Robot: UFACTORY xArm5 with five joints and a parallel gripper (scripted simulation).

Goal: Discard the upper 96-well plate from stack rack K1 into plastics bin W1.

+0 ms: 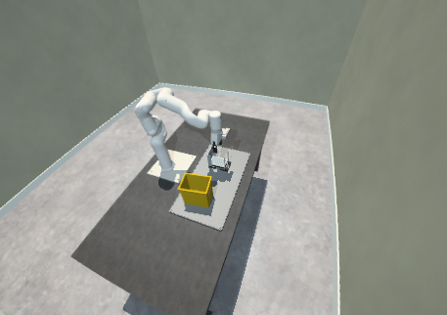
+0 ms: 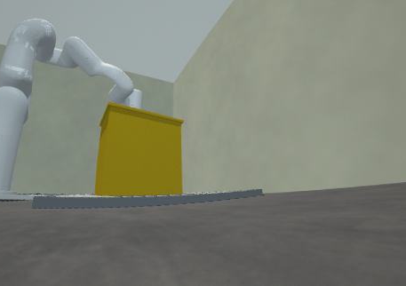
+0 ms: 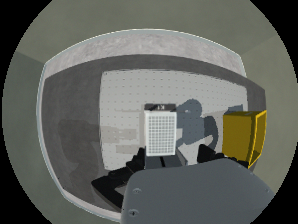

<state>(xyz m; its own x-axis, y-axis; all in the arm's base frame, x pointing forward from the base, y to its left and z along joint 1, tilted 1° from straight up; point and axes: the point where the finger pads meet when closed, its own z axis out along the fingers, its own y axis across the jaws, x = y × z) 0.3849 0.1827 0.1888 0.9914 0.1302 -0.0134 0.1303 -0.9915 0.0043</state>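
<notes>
Right now the 96-well plate is 15 cm below my hand. Round my hand: yellow plastics bin W1: 2 cm ahead, 33 cm to the right, 10 cm below; then K1 label: 8 cm ahead, 1 cm to the left, 17 cm below.
</notes>
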